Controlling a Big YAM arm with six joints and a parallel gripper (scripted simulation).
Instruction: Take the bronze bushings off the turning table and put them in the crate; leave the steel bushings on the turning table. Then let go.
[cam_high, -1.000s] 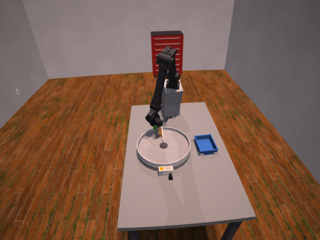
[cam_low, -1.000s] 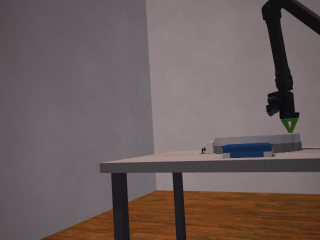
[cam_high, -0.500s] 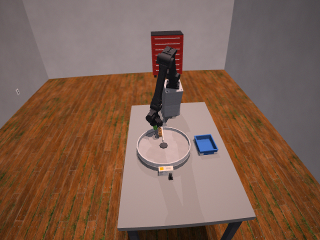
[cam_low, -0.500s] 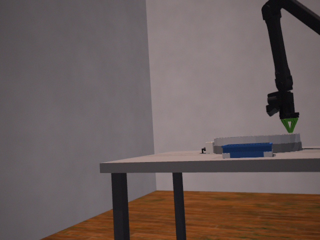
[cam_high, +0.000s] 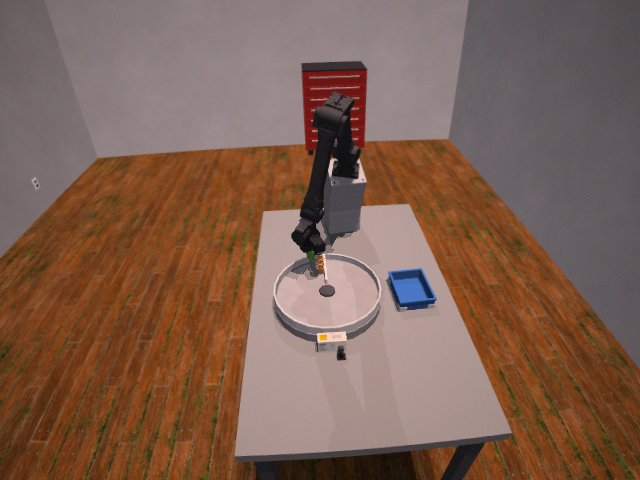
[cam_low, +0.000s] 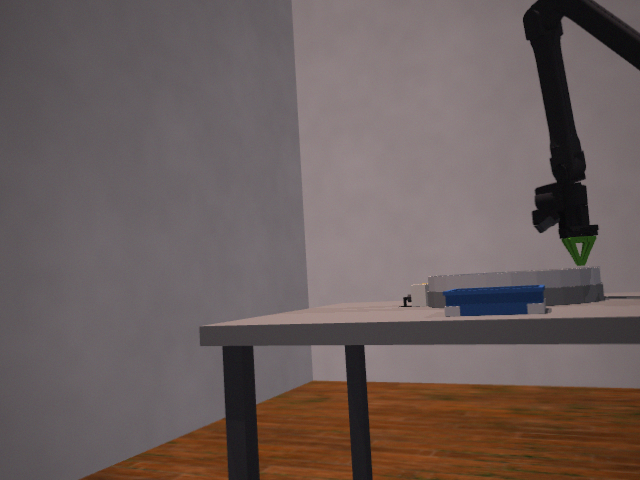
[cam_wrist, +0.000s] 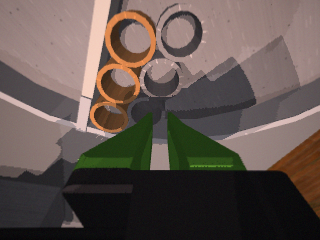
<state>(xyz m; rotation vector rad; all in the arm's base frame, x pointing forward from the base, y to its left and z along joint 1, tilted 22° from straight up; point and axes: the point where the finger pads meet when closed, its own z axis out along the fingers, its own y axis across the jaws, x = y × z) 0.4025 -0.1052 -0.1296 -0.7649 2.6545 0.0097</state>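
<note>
My gripper is now 15 cm short of the turning table, 9 cm to the right of it and 4 cm above it. The rest, counted from my hand: blue crate 43 cm to the left, 8 cm ahead, 7 cm below.
</note>
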